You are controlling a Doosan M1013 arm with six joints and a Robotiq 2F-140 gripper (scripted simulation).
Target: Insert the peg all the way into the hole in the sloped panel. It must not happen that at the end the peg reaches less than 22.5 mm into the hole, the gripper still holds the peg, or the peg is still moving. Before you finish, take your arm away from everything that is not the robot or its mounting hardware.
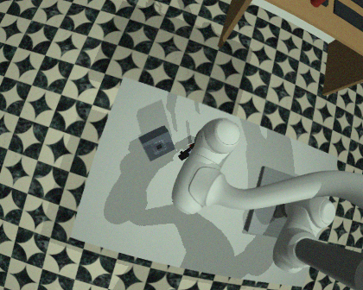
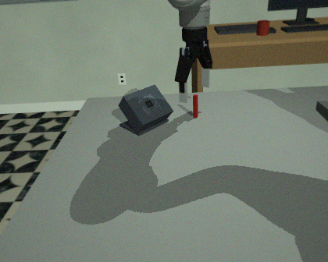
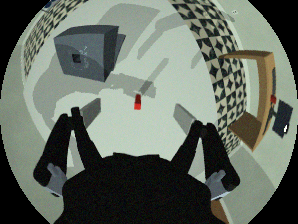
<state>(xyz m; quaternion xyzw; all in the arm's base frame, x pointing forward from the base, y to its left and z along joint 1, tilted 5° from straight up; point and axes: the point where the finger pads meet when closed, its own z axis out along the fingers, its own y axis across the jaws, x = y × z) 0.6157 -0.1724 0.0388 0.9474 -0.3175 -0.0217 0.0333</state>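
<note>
Right now my hand is 50 mm above the red peg.
</note>
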